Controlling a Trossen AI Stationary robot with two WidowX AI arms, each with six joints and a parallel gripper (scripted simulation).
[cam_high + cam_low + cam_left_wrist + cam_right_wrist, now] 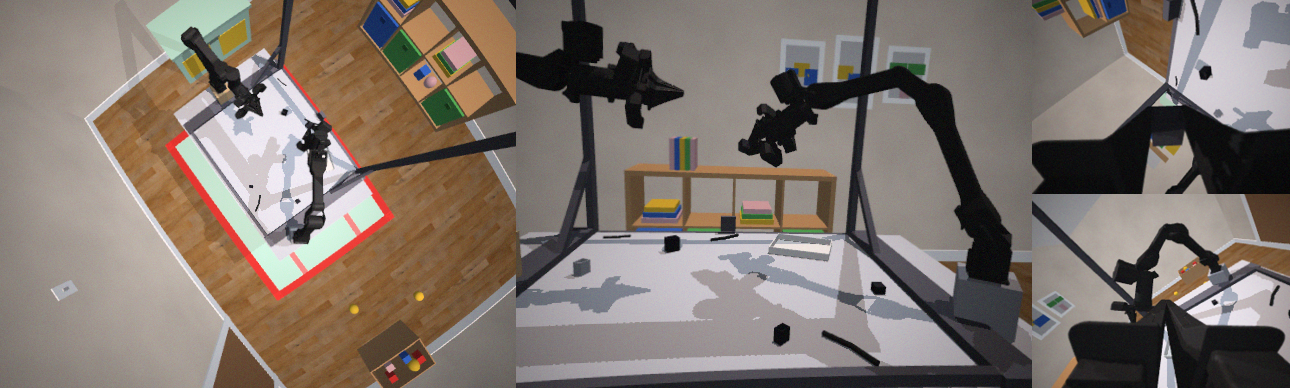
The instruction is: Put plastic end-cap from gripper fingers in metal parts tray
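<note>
The black end-cap is 3 cm to the right of my left hand and 1 cm below it.
</note>
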